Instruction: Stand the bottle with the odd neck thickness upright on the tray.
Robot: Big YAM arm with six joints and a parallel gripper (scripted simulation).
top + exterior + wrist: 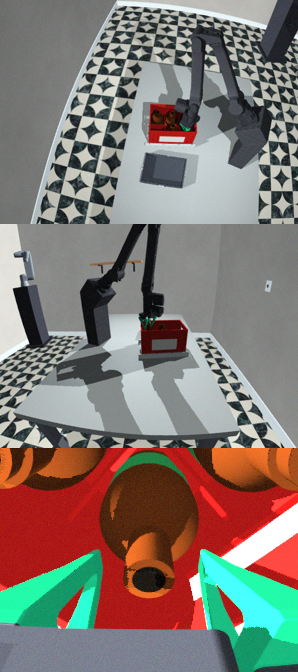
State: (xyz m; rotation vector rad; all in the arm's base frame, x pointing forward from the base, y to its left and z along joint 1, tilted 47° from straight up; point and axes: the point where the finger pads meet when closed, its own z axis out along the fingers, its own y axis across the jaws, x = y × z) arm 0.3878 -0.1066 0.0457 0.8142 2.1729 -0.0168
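My hand is 90 mm short of the crate, 70 mm above it and 50 mm to the left of it. The rest, counted from my hand: dark grey tray 220 mm to the left, 150 mm ahead, 140 mm below; then glass bottle 90 mm to the right, 90 mm ahead, 60 mm below.
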